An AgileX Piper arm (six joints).
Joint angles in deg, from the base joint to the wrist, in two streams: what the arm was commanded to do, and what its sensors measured. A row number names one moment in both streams.
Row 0, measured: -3.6 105.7 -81.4 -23.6 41.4 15.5
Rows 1 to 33, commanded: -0.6 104.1 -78.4 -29.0 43.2 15.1; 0.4 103.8 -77.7 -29.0 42.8 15.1; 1.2 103.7 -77.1 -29.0 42.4 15.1; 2.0 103.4 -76.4 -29.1 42.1 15.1; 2.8 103.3 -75.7 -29.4 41.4 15.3; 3.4 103.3 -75.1 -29.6 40.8 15.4; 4.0 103.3 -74.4 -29.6 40.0 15.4; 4.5 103.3 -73.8 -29.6 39.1 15.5; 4.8 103.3 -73.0 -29.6 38.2 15.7; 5.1 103.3 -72.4 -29.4 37.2 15.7; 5.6 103.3 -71.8 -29.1 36.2 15.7; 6.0 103.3 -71.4 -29.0 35.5 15.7; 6.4 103.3 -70.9 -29.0 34.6 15.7; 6.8 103.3 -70.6 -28.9 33.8 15.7; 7.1 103.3 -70.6 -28.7 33.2 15.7; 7.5 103.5 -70.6 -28.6 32.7 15.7; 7.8 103.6 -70.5 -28.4 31.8 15.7; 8.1 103.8 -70.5 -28.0 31.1 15.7; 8.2 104.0 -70.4 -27.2 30.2 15.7; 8.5 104.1 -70.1 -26.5 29.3 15.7; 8.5 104.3 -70.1 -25.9 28.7 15.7; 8.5 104.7 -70.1 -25.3 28.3 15.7; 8.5 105.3 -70.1 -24.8 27.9 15.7; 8.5 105.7 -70.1 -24.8 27.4 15.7; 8.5 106.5 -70.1 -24.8 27.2 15.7; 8.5 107.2 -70.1 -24.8 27.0 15.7; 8.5 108.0 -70.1 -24.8 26.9 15.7; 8.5 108.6 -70.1 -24.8 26.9 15.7; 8.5 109.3 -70.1 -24.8 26.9 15.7; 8.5 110.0 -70.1 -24.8 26.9 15.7; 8.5 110.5 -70.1 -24.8 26.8 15.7; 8.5 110.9 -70.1 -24.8 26.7 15.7; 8.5 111.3 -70.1 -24.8 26.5 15.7
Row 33, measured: 9.6 109.3 -70.6 -22.1 24.6 16.1
